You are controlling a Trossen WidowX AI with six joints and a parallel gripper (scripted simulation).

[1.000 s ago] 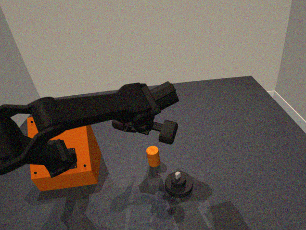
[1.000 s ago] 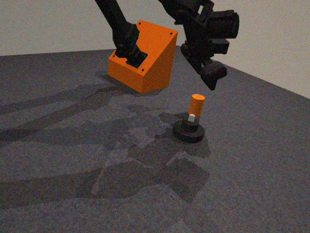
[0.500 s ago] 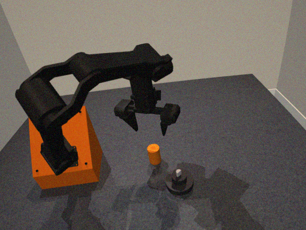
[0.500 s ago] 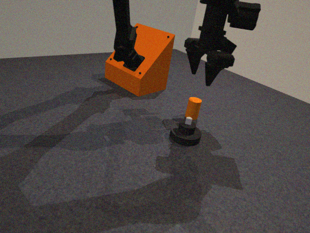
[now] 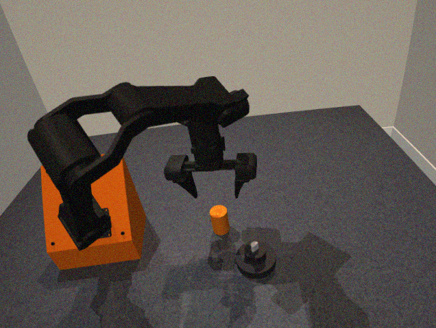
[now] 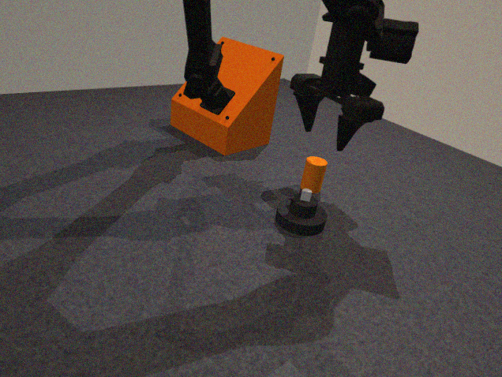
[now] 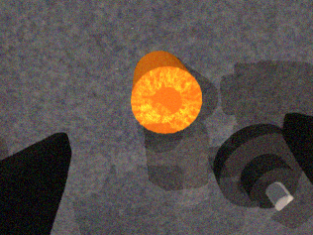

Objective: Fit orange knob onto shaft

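Now: gripper tip 6 cm above the orange knob. Round my gripper tip: round pedestal: 11 cm to the right, 7 cm below, 6 cm ahead.
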